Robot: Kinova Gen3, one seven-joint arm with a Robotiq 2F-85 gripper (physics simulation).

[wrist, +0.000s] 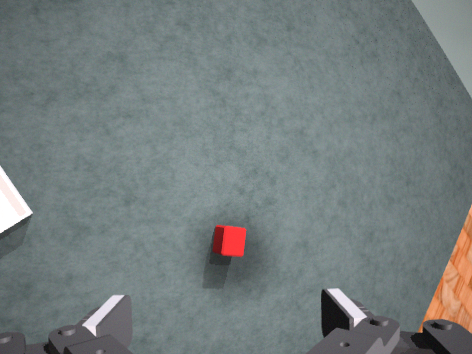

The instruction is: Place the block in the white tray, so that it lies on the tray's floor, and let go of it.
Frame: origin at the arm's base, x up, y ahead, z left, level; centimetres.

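Where they show: gripper, fingertip midpoint: [226, 314].
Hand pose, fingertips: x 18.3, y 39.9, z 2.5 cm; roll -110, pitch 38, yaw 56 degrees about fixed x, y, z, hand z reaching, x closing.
Note:
Things, the pixels of their top centre, and the offset from my fingertips. "pt": a spot on its surface instead. Level surfaces: height alone.
- small red block, top centre: [234, 241] dx -20.5, dy +8.2, dz -7.2 cm
- white tray, surface spot: [11, 206] pt dx -23.1, dy -4.7, dz +11.4 cm
- grey-green table top, surface height: dx -23.3 cm
A small red block [233, 241] stands on the grey-green table top, a little below the middle of the view, with its shadow below it. The white tray [11, 206] shows in part at the left edge; one corner and a piece of its wall are in view, and the rest is cut off. My gripper [226, 314] is wide open and empty. Its two fingers are at the bottom of the view, apart from the block, which appears above the gap between them. The gripper hangs above the table.
The grey-green table top [150, 125] has a slanting edge at the upper right, with a pale surface [452, 30] beyond it. A wood-patterned surface [455, 280] shows past the table's edge at the lower right.

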